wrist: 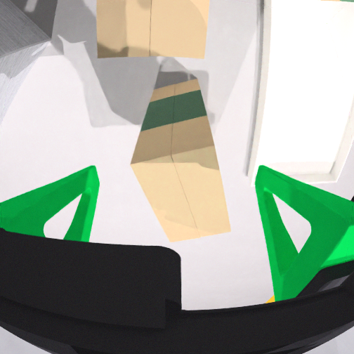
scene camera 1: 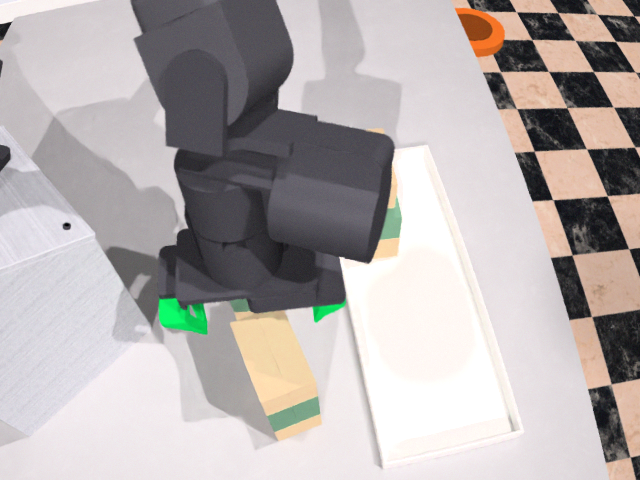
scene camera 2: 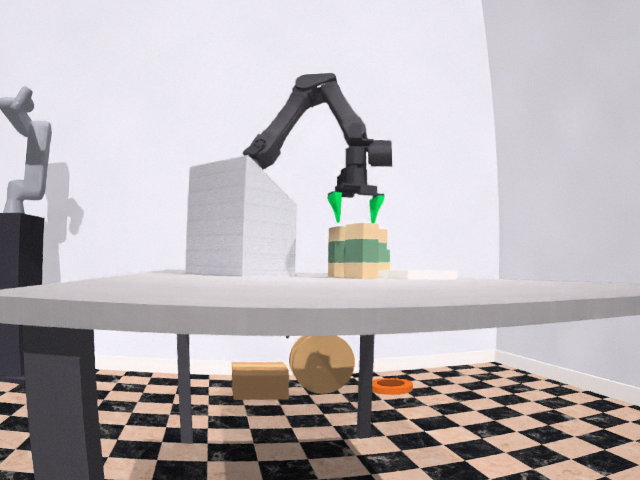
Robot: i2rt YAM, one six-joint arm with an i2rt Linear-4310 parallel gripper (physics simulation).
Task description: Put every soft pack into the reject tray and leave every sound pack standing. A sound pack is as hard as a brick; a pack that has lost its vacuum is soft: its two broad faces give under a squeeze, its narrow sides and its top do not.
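Where they show: gripper, fingertip midpoint: (scene camera 1: 259, 322) (scene camera 2: 355, 223); arm's base, origin of the base link: (scene camera 2: 242, 185).
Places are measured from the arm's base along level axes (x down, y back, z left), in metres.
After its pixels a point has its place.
My gripper (scene camera 1: 261, 326) @(y -0.307, x 0.103, z -0.049 m) (scene camera 2: 355, 222) @(y -0.307, x 0.103, z -0.049 m) (wrist: 176, 174) is open and empty, pointing down above the near pack. The near pack (scene camera 1: 279, 356) @(y -0.326, x 0.107, z -0.079 m) (scene camera 2: 362, 250) @(y -0.314, x 0.176, z -0.120 m) (wrist: 182, 195) stands upright, tan with a green band, below and between the fingertips. A second pack (scene camera 1: 240, 305) @(y -0.267, x 0.191, z 0.010 m) (wrist: 150, 27) stands behind it, mostly hidden by the gripper in scene camera 1. More tan and green packaging (scene camera 1: 391, 222) @(y -0.424, x 0.171, z 0.109 m) shows at the far end of the white reject tray (scene camera 1: 478, 294) @(y -0.529, x 0.225, z 0.052 m) (scene camera 2: 423, 274) @(y -0.470, x 0.234, z -0.136 m) (wrist: 261, 100), partly hidden by the arm; I cannot tell whether it is one pack or two. Softness cannot be seen.
A large grey block (scene camera 1: 62, 320) @(y -0.104, x 0.119, z -0.057 m) (scene camera 2: 217, 222) @(y 0.052, x 0.112, z -0.093 m) (wrist: 22, 55) stands left of the packs, under the arm's base. The table edge (scene camera 2: 320, 320) @(y -0.149, x 0.255, z -0.975 m) lies beyond the tray's right side in scene camera 1. An orange ring (scene camera 1: 495, 43) (scene camera 2: 392, 391) lies on the floor.
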